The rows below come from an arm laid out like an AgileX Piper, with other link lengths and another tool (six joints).
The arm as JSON. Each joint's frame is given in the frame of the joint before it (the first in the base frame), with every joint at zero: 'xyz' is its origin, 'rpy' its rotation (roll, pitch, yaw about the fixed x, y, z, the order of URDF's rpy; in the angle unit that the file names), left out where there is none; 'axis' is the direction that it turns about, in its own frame. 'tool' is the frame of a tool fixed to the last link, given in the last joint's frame.
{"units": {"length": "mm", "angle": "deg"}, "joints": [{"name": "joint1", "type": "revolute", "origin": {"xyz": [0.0, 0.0, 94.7]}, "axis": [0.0, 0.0, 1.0]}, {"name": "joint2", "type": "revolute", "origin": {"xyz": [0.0, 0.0, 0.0]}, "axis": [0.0, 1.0, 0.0]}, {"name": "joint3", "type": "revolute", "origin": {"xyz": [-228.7, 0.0, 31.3]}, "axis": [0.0, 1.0, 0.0]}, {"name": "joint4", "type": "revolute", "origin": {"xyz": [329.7, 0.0, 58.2]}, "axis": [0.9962, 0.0, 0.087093]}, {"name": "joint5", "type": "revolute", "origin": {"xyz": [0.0, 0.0, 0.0]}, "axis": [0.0, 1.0, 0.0]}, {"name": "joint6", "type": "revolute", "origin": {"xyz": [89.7, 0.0, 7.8]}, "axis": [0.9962, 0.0, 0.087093]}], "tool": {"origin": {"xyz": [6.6, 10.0, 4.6], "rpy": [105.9, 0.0, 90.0]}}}
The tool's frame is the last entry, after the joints.
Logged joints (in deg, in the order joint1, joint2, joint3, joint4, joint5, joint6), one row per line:
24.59, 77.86, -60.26, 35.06, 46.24, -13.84
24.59, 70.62, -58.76, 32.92, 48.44, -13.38
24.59, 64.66, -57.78, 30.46, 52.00, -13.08
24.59, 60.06, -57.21, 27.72, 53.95, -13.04
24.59, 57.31, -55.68, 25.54, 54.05, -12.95
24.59, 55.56, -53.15, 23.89, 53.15, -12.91
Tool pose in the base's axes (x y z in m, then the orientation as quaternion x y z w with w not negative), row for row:
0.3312, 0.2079, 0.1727, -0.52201, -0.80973, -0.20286, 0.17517
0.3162, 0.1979, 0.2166, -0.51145, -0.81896, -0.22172, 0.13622
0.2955, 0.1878, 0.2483, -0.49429, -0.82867, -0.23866, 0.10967
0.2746, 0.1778, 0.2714, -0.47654, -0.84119, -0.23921, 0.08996
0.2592, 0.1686, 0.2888, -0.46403, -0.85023, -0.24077, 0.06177
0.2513, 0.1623, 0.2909, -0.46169, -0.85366, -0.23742, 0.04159
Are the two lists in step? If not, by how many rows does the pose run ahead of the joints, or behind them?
The pose runs 1 row behind the joints: the pose in row i belongs to the joints in row i - 1.
